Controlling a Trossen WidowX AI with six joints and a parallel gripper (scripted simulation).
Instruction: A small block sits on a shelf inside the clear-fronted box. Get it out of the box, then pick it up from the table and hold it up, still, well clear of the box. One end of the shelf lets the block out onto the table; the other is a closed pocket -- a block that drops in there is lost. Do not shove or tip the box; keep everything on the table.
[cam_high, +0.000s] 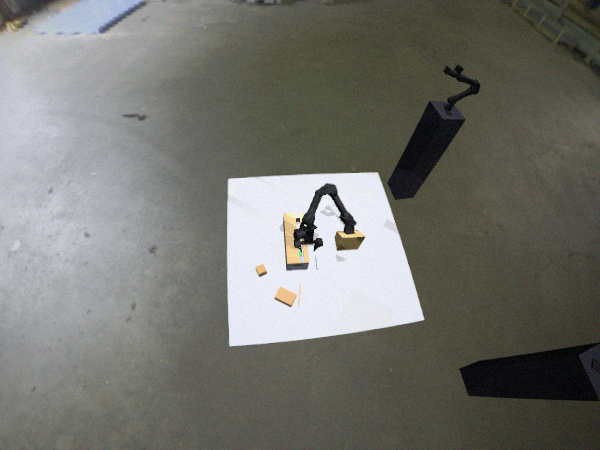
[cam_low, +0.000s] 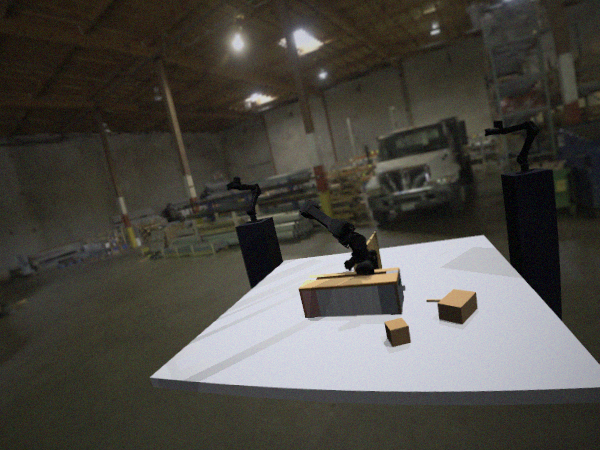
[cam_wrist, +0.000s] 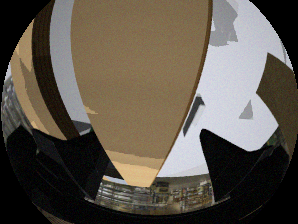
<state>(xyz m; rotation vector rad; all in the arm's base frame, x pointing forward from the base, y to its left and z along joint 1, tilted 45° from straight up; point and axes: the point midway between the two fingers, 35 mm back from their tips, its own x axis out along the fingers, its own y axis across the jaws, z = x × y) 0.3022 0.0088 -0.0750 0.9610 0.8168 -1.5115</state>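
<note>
My gripper tip is now 60 mm short of the green block and 10 mm to the right of it. The rest, counted from my gripper tip: tan box (30 mm ahead, 100 mm to the right, 20 mm below); then tan cube (320 mm ahead, 60 mm to the left, 60 mm below); then thin stick (100 mm ahead, 260 mm to the left, 80 mm below).
</note>
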